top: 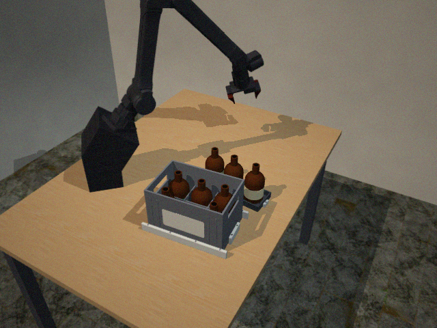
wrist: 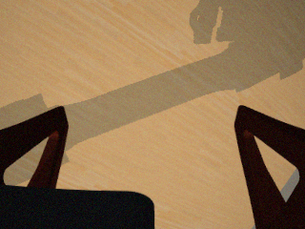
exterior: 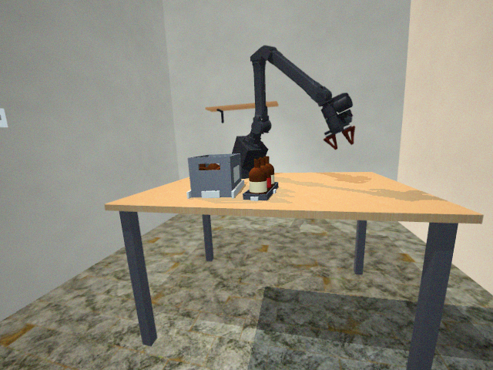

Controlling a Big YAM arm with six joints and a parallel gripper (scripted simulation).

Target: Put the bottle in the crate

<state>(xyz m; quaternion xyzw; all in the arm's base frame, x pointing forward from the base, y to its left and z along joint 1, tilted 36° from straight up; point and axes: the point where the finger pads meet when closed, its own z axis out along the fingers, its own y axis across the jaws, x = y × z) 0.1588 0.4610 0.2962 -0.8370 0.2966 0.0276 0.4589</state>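
Now: hand 55 cm to the left of the grey crate, 25 cm short of it and 12 cm above it. Round my hand: dark tray (32 cm to the right, 23 cm ahead, 19 cm below).
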